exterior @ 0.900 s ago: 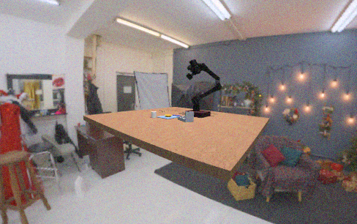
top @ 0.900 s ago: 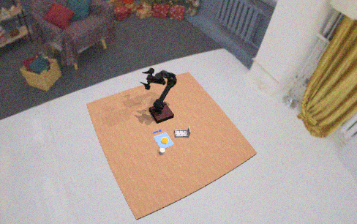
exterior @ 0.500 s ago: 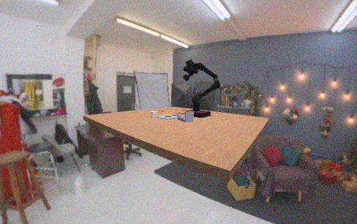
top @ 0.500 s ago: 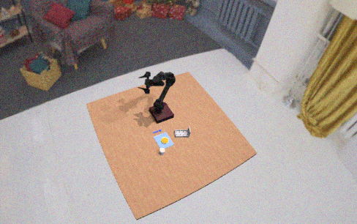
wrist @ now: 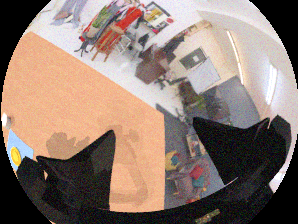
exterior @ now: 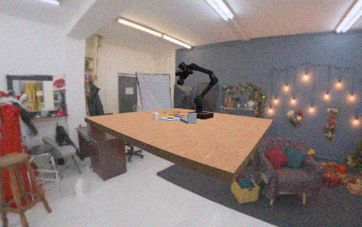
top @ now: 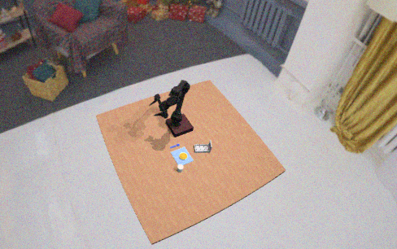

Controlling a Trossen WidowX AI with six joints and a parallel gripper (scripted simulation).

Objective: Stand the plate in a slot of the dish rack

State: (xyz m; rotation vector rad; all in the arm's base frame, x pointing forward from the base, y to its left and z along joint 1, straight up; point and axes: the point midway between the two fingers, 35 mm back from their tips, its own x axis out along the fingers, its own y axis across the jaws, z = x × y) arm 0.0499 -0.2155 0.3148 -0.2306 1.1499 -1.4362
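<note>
My gripper tip is 33 cm above the yellow plate, 27 cm short of it and 16 cm to the right of it. The rest, counted from my gripper tip: light blue mat (34 cm below, 26 cm ahead, 16 cm to the left); dish rack (35 cm to the left, 32 cm below, 26 cm ahead); white cup (37 cm ahead, 32 cm below, 9 cm to the left).
</note>
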